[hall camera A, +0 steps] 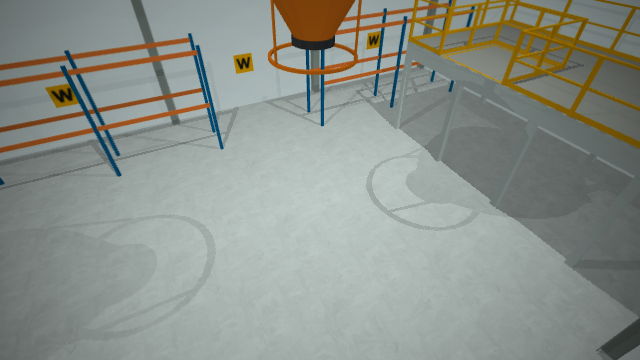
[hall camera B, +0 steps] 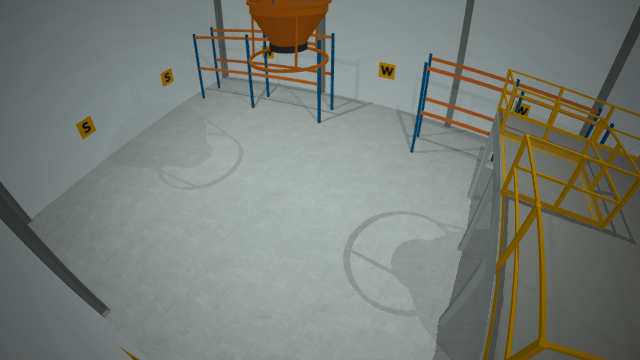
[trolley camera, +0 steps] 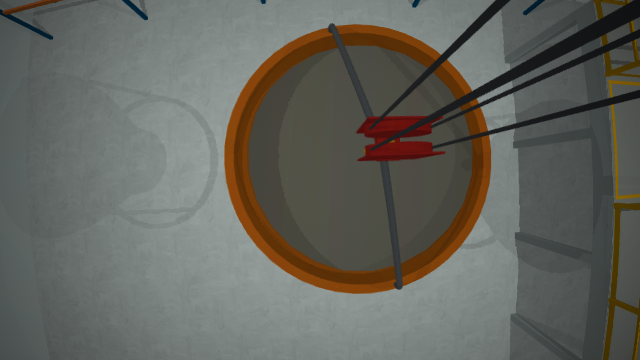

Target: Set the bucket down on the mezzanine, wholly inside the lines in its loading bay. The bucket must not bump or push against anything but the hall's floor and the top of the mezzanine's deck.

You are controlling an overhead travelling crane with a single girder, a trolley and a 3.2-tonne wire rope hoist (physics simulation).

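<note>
The orange bucket (hall camera A: 315, 20) (hall camera B: 289, 25) (trolley camera: 357, 283) hangs upright in the air, with its base ring above the floor. Its upper part is cut off in hall camera A. My gripper, the red hook block (trolley camera: 387, 139), holds the bucket's grey bail in the trolley view; it does not show in the hall views. The mezzanine (hall camera A: 565, 124) (hall camera B: 575, 280) (trolley camera: 600, 200) stands to the right of the bucket, apart from it in the trolley view. The loading bay's yellow line (trolley camera: 613, 140) shows at the right edge there. Whether the ring is above deck height is hard to tell.
Yellow railings (hall camera A: 588, 85) (hall camera B: 543, 275) run along the deck edge and beside the bay. Blue and orange racks (hall camera A: 211, 100) (hall camera B: 319, 85) stand along the W wall, behind the bucket in the hall views. Bucket shadows fall on the floor and under the mezzanine.
</note>
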